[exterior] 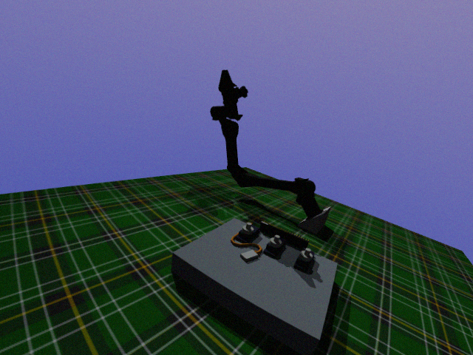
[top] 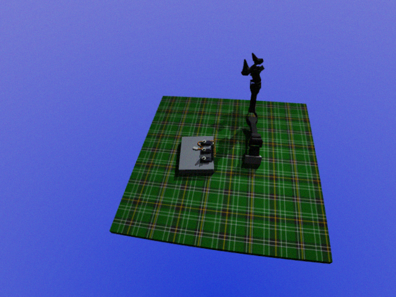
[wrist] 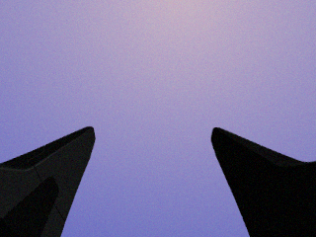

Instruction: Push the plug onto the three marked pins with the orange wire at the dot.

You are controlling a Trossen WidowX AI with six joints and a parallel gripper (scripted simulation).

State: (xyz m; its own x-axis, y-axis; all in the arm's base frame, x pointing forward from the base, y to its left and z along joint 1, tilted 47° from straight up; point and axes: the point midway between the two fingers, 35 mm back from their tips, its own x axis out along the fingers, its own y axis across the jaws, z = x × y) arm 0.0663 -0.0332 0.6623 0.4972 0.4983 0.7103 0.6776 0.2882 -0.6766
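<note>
My gripper tip is 49 cm above the grey holder, 46 cm to the right of it and 42 cm short of it. The rest, counted from my gripper tip: dark pin strip (46 cm to the left, 45 cm below, 27 cm ahead).
</note>
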